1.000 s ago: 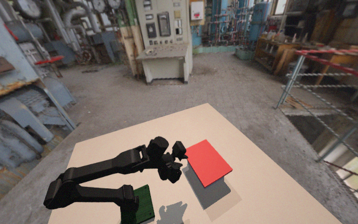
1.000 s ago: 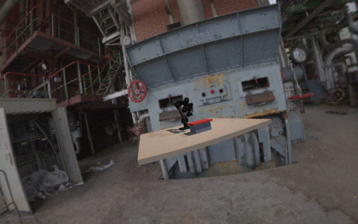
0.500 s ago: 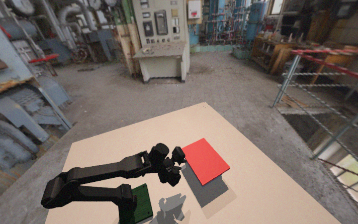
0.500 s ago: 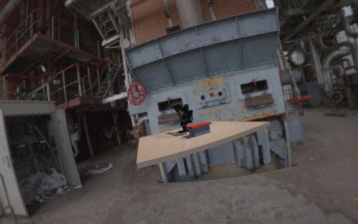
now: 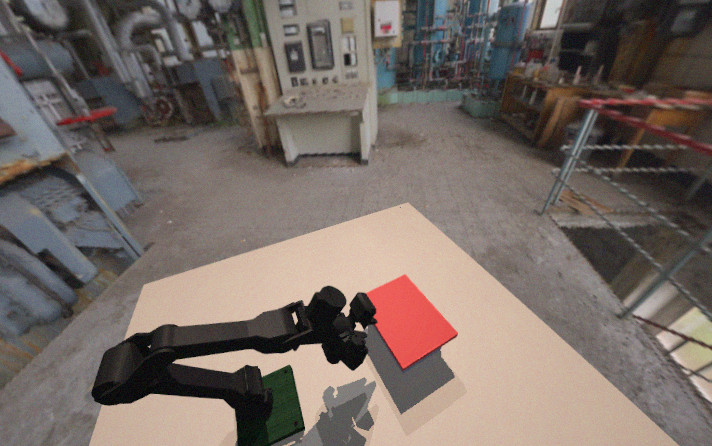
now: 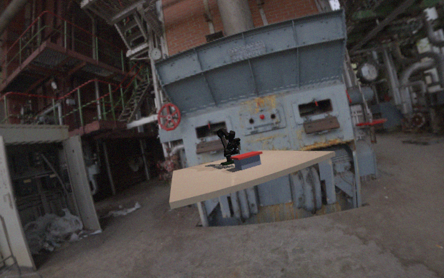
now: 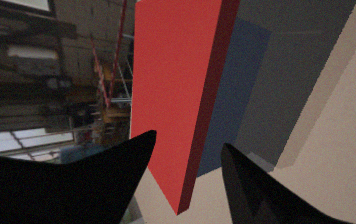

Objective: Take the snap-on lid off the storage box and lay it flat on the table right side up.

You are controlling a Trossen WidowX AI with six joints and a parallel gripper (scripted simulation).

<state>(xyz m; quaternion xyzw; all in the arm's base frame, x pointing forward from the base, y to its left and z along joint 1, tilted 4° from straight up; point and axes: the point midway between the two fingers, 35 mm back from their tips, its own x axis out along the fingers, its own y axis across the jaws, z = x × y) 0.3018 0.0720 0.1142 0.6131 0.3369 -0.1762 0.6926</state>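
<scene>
My gripper tip is 10 cm short of the red lid, 3 cm to the right of it and 3 cm above it. The rest, counted from my gripper tip: storage box: 10 cm ahead, 3 cm to the left, 8 cm below.
</scene>
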